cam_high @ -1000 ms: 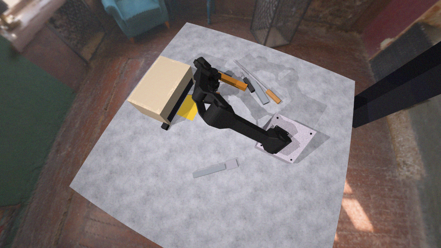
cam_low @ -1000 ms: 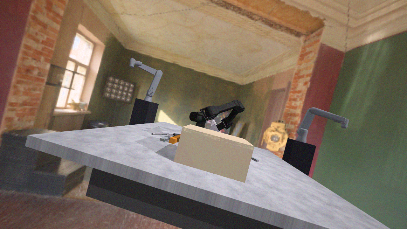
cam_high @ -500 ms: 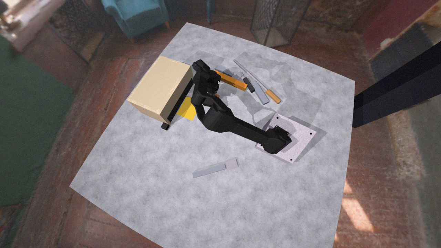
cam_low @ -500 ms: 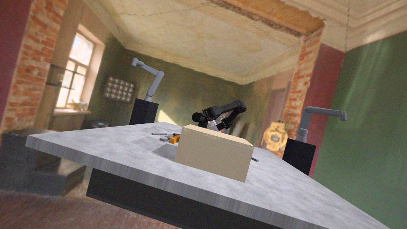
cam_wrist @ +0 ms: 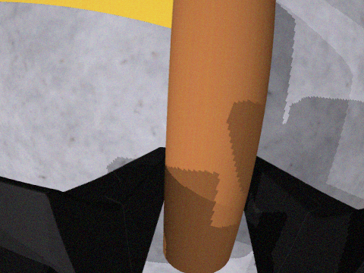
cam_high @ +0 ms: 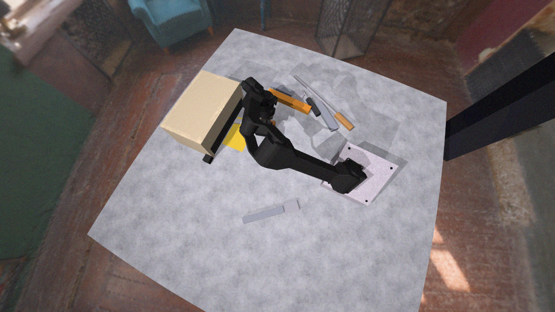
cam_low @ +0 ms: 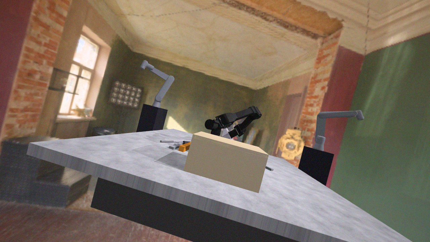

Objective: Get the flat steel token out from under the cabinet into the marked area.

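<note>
The orange bar is 16 cm to the right of my gripper tip, 2 cm behind it and 1 cm above it. Also, from my gripper tip: flat grey token (20 cm ahead, 11 cm to the left); grey bar (21 cm behind, 19 cm to the right); black-handled tool (22 cm to the right, 10 cm behind).
</note>
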